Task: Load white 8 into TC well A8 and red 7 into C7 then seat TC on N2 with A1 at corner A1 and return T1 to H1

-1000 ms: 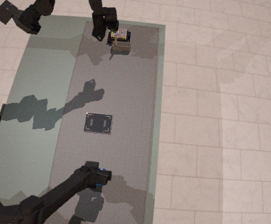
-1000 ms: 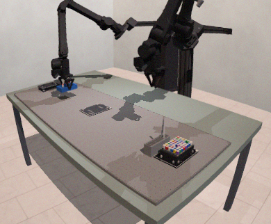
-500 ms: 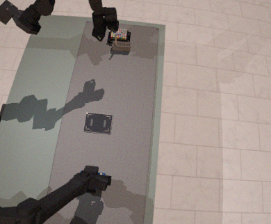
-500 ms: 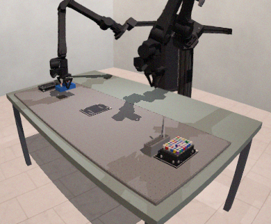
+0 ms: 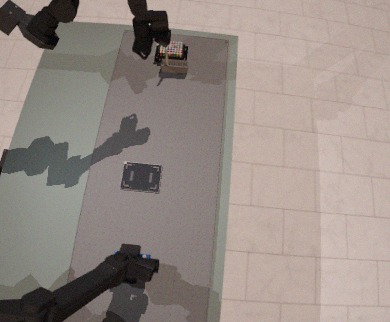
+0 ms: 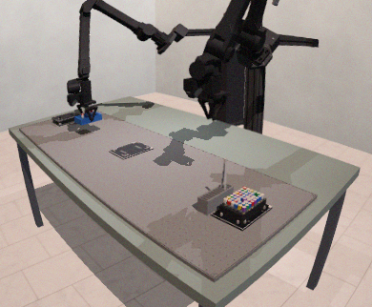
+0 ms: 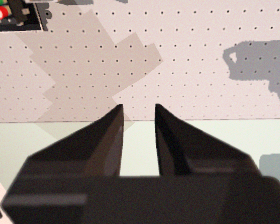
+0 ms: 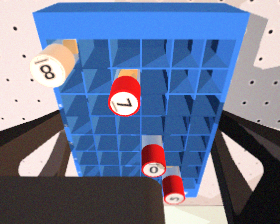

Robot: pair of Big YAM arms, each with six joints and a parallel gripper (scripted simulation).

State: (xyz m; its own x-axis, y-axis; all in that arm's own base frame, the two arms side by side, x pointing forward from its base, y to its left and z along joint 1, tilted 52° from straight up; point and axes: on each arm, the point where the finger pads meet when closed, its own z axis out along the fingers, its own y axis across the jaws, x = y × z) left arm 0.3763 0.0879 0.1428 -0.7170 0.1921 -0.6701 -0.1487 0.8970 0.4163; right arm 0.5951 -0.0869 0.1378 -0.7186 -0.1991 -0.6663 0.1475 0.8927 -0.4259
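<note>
The raised nest lies 32 cm to the right of my right hand, 6 cm below it and 4 cm ahead of it. The rest, counted from my right hand: holder (92 cm to the left, 8 cm behind, 7 cm below); then tube carrier (right at my right hand).
</note>
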